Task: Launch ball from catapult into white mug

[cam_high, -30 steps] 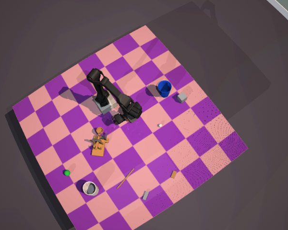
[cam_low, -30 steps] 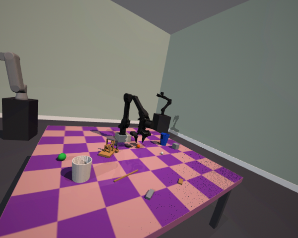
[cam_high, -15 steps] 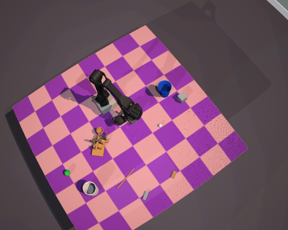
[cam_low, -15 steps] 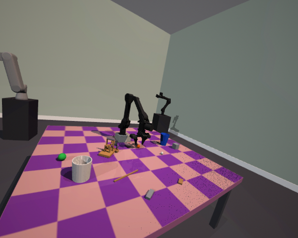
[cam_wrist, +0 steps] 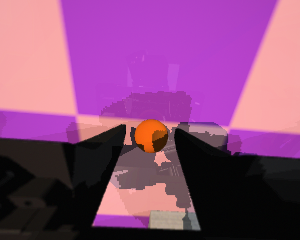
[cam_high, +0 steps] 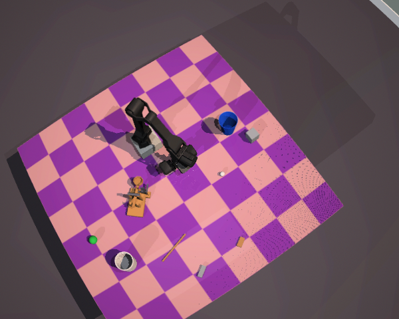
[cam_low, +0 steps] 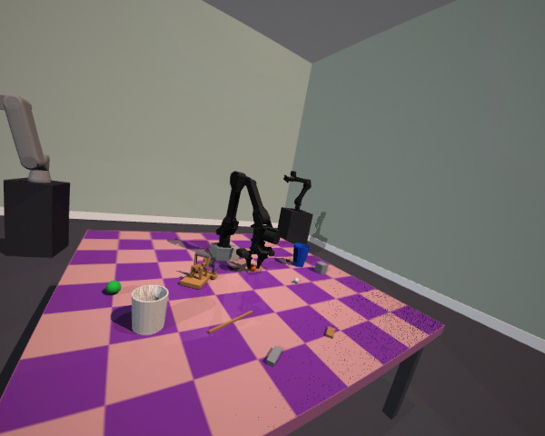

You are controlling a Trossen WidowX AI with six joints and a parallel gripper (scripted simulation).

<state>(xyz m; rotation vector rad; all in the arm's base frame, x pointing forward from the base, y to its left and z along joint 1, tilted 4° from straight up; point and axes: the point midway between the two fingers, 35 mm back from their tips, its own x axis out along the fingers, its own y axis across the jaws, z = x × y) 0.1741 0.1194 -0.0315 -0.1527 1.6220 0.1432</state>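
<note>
Right now the wooden catapult is 230 mm to the right of my gripper tip, 60 mm ahead of it and 40 mm above it. Also, from my gripper tip: blue cup (300 mm to the left, 80 mm behind, 20 mm above); orange ball (right at my gripper tip); small white ball (180 mm to the left, 130 mm ahead).
</note>
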